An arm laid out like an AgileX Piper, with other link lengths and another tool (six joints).
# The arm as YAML. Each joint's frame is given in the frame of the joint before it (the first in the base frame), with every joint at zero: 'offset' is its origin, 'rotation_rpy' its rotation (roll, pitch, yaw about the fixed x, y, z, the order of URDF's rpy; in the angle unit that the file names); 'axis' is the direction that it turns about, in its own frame. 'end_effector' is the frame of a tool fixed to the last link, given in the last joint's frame.
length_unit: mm
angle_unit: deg
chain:
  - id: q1
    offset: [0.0, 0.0, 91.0]
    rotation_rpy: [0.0, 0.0, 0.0]
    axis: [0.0, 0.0, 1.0]
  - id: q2
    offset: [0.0, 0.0, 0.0]
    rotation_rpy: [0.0, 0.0, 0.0]
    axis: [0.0, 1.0, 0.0]
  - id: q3
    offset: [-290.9, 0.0, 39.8]
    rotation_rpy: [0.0, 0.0, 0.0]
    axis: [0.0, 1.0, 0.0]
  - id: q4
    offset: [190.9, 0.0, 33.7]
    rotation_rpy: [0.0, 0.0, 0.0]
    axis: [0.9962, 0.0, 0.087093]
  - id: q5
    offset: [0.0, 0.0, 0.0]
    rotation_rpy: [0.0, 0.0, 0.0]
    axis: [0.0, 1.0, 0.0]
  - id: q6
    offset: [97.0, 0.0, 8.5]
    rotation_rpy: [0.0, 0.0, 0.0]
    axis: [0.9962, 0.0, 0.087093]
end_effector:
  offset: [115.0, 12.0, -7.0]
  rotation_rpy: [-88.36, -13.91, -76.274]
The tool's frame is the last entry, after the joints.
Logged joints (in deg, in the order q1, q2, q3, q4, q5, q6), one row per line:
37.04, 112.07, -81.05, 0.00, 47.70, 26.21
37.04, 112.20, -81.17, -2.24, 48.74, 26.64
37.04, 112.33, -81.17, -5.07, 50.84, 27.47
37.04, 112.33, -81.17, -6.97, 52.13, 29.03
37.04, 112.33, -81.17, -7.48, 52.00, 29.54
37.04, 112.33, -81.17, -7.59, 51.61, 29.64
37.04, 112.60, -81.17, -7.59, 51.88, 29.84
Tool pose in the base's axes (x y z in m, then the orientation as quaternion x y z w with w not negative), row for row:
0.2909, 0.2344, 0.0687, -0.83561, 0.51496, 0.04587, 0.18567
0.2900, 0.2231, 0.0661, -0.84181, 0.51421, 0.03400, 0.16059
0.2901, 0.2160, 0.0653, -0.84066, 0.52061, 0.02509, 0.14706
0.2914, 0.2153, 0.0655, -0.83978, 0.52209, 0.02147, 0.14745
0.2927, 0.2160, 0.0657, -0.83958, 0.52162, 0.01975, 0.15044
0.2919, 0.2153, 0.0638, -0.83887, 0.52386, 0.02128, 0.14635
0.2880, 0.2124, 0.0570, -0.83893, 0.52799, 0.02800, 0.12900
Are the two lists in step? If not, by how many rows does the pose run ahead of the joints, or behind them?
The pose runs 1 row ahead of the joints: the pose in row i belongs to the joints in row i + 1.
